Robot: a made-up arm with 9 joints. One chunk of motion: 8 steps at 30 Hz.
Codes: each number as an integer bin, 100 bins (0 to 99) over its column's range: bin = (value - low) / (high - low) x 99, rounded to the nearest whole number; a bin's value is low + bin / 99 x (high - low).
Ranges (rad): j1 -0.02..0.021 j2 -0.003..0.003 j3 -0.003..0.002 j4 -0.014..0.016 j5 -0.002..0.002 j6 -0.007..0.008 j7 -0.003..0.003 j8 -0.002..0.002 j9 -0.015..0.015
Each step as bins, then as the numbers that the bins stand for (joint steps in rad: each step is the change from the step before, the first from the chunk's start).
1 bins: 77 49 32 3 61 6 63 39 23
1 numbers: 0.01189 -0.00003 -0.00138 -0.01309 0.00046 -0.00609 0.00082 -0.00042 -0.00803
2 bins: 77 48 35 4 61 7 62 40 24
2 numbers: 0.01189 -0.00009 -0.00123 -0.01279 0.00046 -0.00594 0.00076 -0.00038 -0.00773
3 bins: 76 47 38 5 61 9 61 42 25
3 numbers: 0.01147 -0.00015 -0.00108 -0.01248 0.00046 -0.00564 0.00070 -0.00030 -0.00742
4 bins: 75 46 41 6 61 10 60 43 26
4 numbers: 0.01106 -0.00021 -0.00093 -0.01218 0.00046 -0.00548 0.00064 -0.00026 -0.00712
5 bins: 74 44 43 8 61 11 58 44 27
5 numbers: 0.01065 -0.00033 -0.00083 -0.01158 0.00046 -0.00533 0.00052 -0.00022 -0.00682
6 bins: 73 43 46 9 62 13 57 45 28
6 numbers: 0.01023 -0.00039 -0.00068 -0.01127 0.00051 -0.00503 0.00045 -0.00018 -0.00652
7 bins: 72 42 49 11 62 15 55 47 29
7 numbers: 0.00982 -0.00045 -0.00053 -0.01067 0.00051 -0.00473 0.00033 -0.00010 -0.00621
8 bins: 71 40 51 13 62 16 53 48 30
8 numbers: 0.00940 -0.00058 -0.00042 -0.01006 0.00051 -0.00458 0.00021 -0.00006 -0.00591
